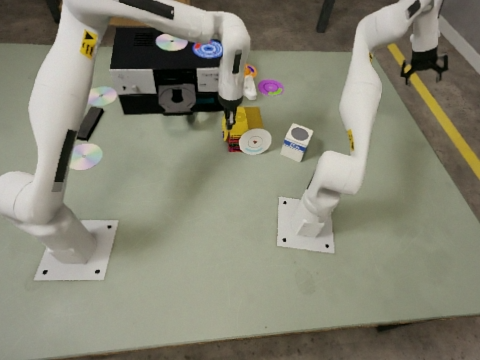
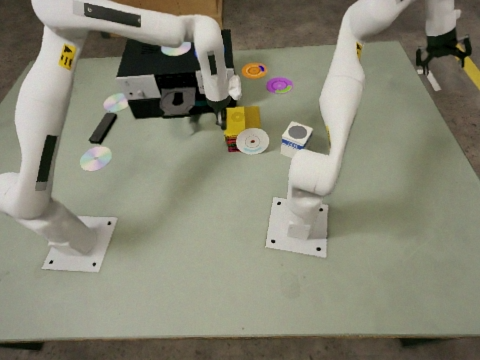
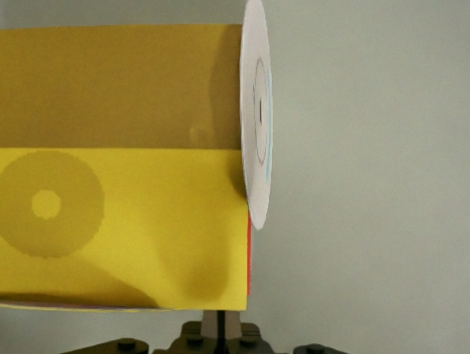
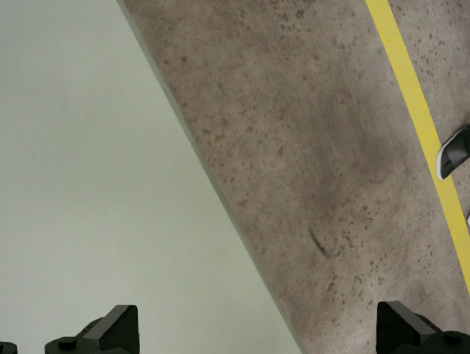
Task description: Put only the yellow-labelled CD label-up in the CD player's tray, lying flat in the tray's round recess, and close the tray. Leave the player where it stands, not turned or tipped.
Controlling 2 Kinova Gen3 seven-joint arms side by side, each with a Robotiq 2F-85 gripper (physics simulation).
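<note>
The black and silver CD player stands at the back with its tray out; no disc shows in the round recess. A stack of cases with a yellow top stands right of it. A thin yellow rim, apparently the yellow-labelled CD seen nearly edge-on, stands against the stack's left side; its label face is hidden. My left gripper is shut beside that side's front corner. My right gripper is open and empty, high near the table's right edge.
A white disc leans on the stack's front. A white-blue box stands to the right. Purple and orange discs lie behind. A black remote and silver discs lie left; two discs lie on the player.
</note>
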